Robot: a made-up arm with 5 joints. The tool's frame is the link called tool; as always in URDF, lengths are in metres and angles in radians.
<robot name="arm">
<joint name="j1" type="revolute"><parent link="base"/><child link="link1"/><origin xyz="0.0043 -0.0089 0.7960" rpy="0.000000 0.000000 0.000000"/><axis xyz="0 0 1"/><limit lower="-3.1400" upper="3.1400"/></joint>
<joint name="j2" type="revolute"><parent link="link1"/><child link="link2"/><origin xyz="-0.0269 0.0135 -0.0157" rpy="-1.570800 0.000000 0.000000"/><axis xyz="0 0 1"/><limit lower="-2.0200" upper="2.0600"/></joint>
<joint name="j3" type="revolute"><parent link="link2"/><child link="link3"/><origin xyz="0.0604 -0.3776 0.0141" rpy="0.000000 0.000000 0.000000"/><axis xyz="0 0 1"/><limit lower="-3.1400" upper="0.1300"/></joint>
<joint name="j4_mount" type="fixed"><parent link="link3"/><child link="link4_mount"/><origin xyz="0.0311 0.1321 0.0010" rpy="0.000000 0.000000 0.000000"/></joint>
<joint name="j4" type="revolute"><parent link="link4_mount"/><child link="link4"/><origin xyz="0.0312 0.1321 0.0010" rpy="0.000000 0.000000 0.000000"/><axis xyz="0 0 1"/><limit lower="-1.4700" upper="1.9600"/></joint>
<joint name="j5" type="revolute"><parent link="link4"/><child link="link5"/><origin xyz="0.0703 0.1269 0.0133" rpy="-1.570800 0.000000 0.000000"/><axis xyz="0 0 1"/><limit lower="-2.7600" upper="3.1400"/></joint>
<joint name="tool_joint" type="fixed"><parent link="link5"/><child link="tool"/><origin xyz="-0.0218 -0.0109 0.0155" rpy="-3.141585 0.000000 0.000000"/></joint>
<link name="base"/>
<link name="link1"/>
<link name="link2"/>
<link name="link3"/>
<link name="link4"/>
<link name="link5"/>
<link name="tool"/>
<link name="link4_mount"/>
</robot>
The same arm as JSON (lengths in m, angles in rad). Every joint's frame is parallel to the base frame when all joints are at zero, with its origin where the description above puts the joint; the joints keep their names.
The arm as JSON. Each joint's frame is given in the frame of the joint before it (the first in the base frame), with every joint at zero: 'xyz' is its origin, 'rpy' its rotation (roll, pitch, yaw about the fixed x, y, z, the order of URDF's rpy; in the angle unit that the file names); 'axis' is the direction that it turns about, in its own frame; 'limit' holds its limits. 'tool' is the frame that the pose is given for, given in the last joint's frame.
{"units": {"length": "m", "angle": "rad"}, "joints": [
  {"name": "j1", "type": "revolute", "origin": {"xyz": [0.0043, -0.0089, 0.796], "rpy": [0.0, 0.0, 0.0]}, "axis": [0.0, 0.0, 1.0], "limit": {"lower": -3.14, "upper": 3.14}},
  {"name": "j2", "type": "revolute", "origin": {"xyz": [-0.0269, 0.0135, -0.0157], "rpy": [0.0, 0.0, 0.0]}, "axis": [0.0, 1.0, 0.0], "limit": {"lower": -2.02, "upper": 2.06}},
  {"name": "j3", "type": "revolute", "origin": {"xyz": [0.0604, 0.0141, 0.3776], "rpy": [0.0, 0.0, 0.0]}, "axis": [0.0, 1.0, 0.0], "limit": {"lower": -3.14, "upper": 0.13}},
  {"name": "j4", "type": "revolute", "origin": {"xyz": [0.0623, 0.002, -0.2642], "rpy": [0.0, 0.0, 0.0]}, "axis": [0.0, 1.0, 0.0], "limit": {"lower": -1.47, "upper": 1.96}},
  {"name": "j5", "type": "revolute", "origin": {"xyz": [0.0703, 0.0133, -0.1269], "rpy": [0.0, 0.0, 0.0]}, "axis": [0.0, 0.0, -1.0], "limit": {"lower": -2.76, "upper": 3.14}}
], "tool": {"origin": {"xyz": [-0.0218, 0.0109, -0.0155], "rpy": [0.0, 0.0, 0.0]}}}

